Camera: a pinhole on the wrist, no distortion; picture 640 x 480 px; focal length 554.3 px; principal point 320.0 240.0 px. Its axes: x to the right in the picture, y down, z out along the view. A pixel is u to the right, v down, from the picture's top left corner.
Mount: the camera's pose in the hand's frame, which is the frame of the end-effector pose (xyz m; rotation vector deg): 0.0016 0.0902 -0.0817 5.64 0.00 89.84
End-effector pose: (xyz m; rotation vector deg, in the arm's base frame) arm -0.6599 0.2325 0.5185 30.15 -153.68 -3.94
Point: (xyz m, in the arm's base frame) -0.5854 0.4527 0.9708
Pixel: behind the camera
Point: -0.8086 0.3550 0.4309
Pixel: 522.2 158.1
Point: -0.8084 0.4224 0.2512
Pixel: 513.1 347.4
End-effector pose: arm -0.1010 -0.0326 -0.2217 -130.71 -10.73 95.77
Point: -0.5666 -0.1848 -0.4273
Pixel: 512.7 278.9
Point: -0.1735 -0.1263 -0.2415
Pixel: 395.6 407.8
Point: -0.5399 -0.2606 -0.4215
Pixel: 602.7 300.1
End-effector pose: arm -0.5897 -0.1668 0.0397 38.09 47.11 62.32
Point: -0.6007 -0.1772 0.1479
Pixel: 350.1 449.1
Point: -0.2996 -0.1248 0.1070
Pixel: 109.7 140.2
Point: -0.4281 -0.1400 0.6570
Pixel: outside the picture
